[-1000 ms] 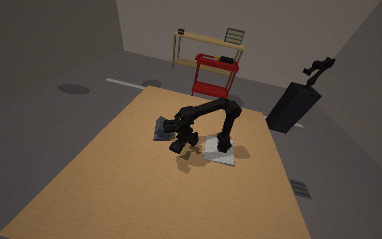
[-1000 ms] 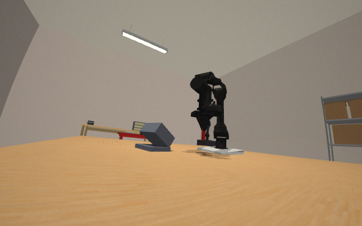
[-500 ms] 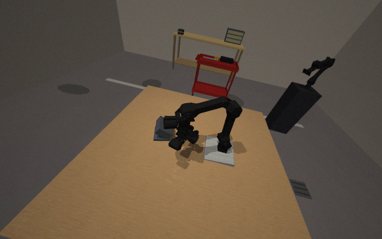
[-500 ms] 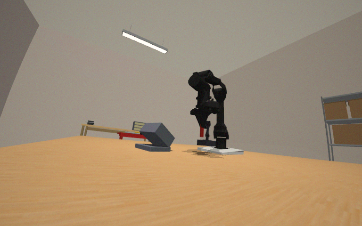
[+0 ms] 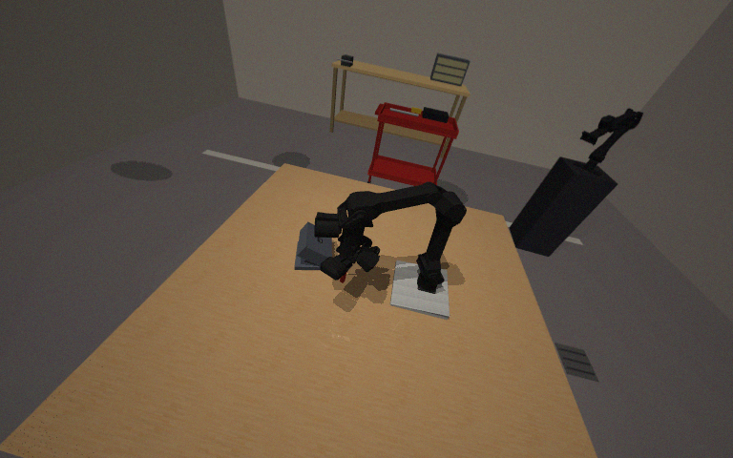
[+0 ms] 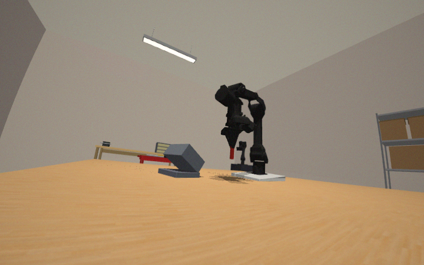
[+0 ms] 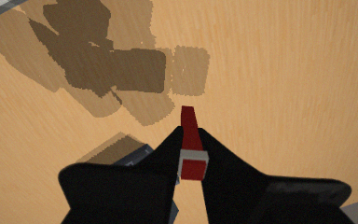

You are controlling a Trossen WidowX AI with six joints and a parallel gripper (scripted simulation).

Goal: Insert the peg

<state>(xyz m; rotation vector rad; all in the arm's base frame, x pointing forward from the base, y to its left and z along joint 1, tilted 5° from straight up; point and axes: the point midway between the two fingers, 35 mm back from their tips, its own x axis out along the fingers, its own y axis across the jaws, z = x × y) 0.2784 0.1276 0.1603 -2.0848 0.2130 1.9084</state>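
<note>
The sloped grey panel is 150 mm ahead of my gripper tip, 130 mm to the right of it and 50 mm below it. Round my gripper tip: red square peg: 20 mm above; then flat grey base: 160 mm ahead, 120 mm to the right, 110 mm below.
</note>
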